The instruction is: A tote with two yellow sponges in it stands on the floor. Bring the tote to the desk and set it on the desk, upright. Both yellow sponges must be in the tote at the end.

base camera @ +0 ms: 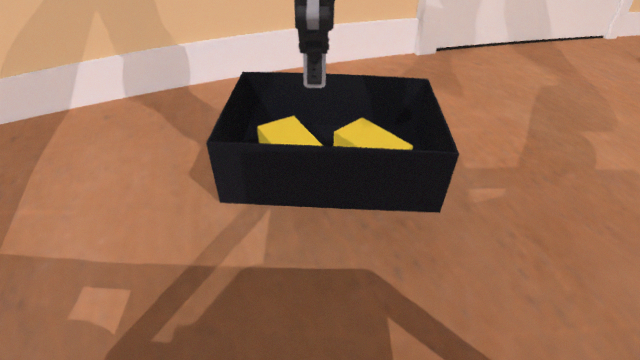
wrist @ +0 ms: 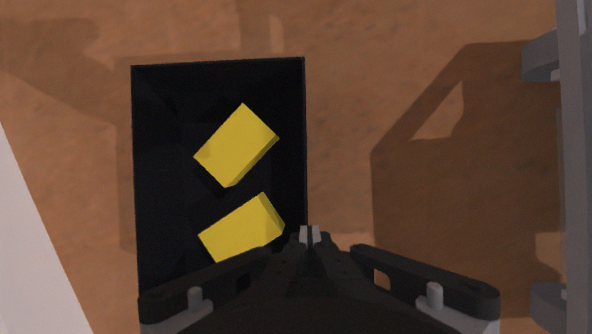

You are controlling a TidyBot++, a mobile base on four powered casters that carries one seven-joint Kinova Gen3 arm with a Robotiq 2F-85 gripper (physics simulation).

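Places are measured from the arm's base along level axes (x ahead, y down, z left), in centimetres.
Pixels of known places: gripper, fingertip midpoint: point(base camera: 314, 84) point(wrist: 310, 238).
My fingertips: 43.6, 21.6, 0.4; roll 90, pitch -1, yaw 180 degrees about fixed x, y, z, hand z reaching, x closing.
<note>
Behind a point stands the place of what it marks, as x, y, z.
The black tote point(base camera: 328, 178) {43.8, 34.4, -1.4} point(wrist: 156, 181) {63.4, 33.1, -4.0} stands upright on the wooden floor in front of the base. Two yellow sponges lie inside it: in the base view one point(base camera: 285, 133) {54.3, 34.8, 4.7} is on the left and one point(base camera: 369, 135) {54.0, 34.8, -7.6} on the right. In the wrist view they show one above the other, the upper sponge point(wrist: 234, 144) {53.1, 34.8, -8.2} and the lower sponge point(wrist: 242, 226) {52.9, 34.8, 2.9}. My gripper point(base camera: 314, 81) {43.6, 21.6, 0.4} point(wrist: 310, 238) {43.6, 21.6, 0.4} is shut with its fingertips pressed together and nothing between them. It hangs above the tote, over its long wall on the base's side, clear of the rim.
A cream wall with a white baseboard point(base camera: 150, 69) {77.4, 34.5, 34.5} runs behind the tote. A white door frame point(base camera: 496, 25) {108.6, 33.4, -49.6} is at the back right. Shadows of the robot fall on the floor around the tote.
</note>
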